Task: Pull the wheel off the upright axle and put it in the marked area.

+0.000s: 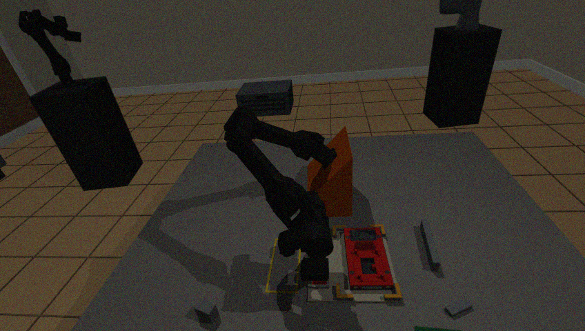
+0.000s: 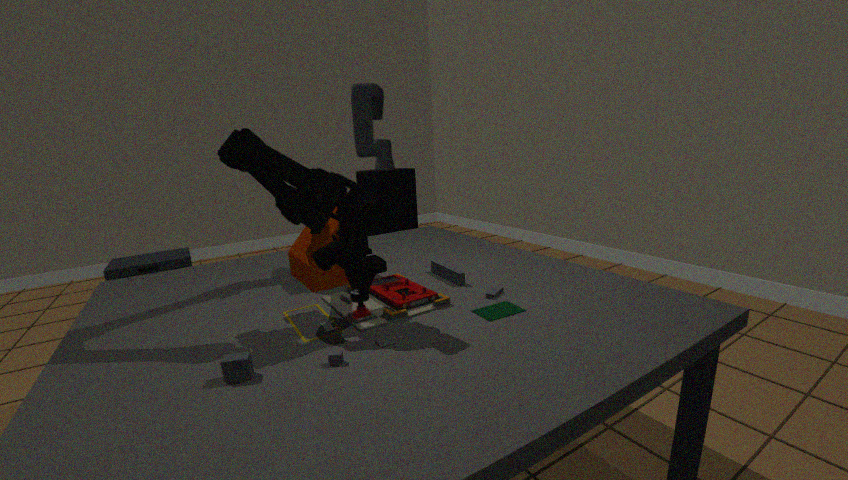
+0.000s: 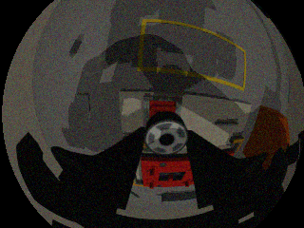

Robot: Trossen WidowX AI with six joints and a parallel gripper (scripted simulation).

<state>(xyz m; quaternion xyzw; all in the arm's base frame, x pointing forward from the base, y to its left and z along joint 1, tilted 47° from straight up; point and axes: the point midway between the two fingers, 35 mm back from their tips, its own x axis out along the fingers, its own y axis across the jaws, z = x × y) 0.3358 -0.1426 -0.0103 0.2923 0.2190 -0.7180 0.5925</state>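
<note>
My gripper tip is now 20 mm above the upright axle. The rest, counted from my gripper tip: grey bar 70 mm behind, 320 mm to the left, 40 mm below; then green plate 190 mm ahead, 240 mm to the left, 50 mm below; then wheel right at my gripper tip.
</note>
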